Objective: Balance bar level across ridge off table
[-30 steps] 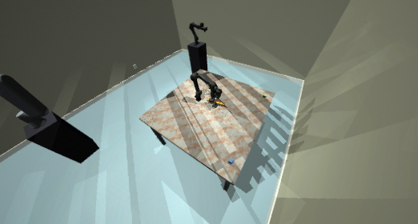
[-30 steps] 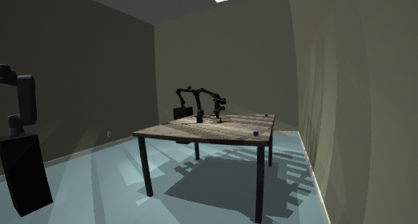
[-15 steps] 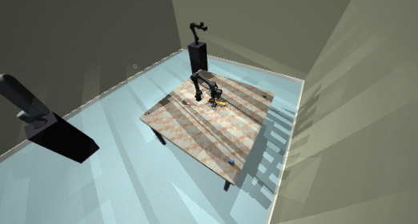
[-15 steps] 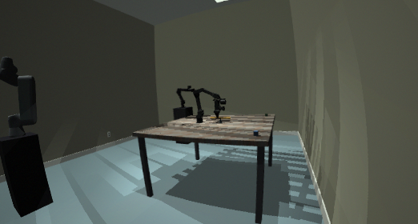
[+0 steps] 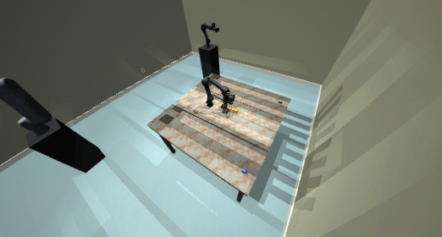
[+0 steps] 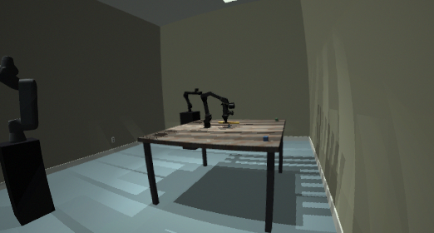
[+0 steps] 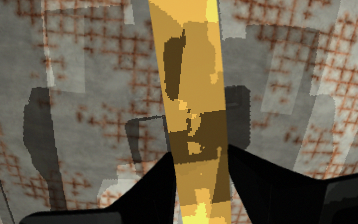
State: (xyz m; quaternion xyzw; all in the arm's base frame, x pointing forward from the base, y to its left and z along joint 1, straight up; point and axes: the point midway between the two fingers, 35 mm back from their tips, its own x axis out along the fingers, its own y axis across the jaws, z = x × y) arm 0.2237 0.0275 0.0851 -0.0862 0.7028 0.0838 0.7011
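The long yellow bar is 30 mm ahead of my gripper tip and 10 mm to the left of it. The rest, counted from my gripper tip: small green cube: 520 mm ahead, 470 mm to the left, 30 mm below; small blue cube: 520 mm ahead, 530 mm to the right, 30 mm below.
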